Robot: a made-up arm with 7 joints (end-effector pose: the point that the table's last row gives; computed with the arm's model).
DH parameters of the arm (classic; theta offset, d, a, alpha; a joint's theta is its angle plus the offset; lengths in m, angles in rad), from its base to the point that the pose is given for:
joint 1: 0 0.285 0 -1.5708
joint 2: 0 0 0 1.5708
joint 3: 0 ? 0.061 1.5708
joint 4: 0 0 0.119 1.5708
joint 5: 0 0.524 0 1.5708
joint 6: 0 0 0.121 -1.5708
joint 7: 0 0.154 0 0
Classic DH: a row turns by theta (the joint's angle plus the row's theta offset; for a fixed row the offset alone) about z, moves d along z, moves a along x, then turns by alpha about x.
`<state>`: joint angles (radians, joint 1 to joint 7).
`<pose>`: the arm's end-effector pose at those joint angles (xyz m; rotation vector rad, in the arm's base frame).
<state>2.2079 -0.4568 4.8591 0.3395 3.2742 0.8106 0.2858</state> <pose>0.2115 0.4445 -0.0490 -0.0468 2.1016 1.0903</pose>
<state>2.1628 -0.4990 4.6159 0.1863 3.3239 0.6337 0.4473</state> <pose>0.1430 0.3318 -0.1328 0.4482 2.5099 0.9322</pose>
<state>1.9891 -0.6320 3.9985 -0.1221 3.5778 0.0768 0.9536</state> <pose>-0.0960 0.2856 -0.0632 -1.8527 -1.6885 -0.1820</pose>
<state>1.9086 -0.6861 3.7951 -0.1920 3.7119 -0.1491 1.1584</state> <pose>-0.0935 0.3303 0.0226 -1.9459 -0.9094 0.0595</pose>
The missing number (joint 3, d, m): 0.226
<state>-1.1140 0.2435 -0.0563 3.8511 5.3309 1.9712 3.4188</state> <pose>-0.1929 0.0848 1.0014 1.7287 0.4149 -1.0252</pose>
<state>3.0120 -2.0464 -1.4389 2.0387 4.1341 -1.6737 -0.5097</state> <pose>0.5105 0.3059 0.2335 0.0889 -0.0965 -2.6723</pose>
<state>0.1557 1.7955 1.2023 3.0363 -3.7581 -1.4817 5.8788</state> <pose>0.5747 0.1686 0.0142 0.7844 -2.7717 -0.9112</pose>
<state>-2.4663 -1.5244 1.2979 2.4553 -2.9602 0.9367 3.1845</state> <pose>0.9139 0.2655 0.4377 0.4372 1.7293 1.8735</pose>
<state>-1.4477 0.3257 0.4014 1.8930 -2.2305 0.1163 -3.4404</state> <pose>0.4355 -0.6905 0.5614 1.1217 -1.5870 2.0572</pose>
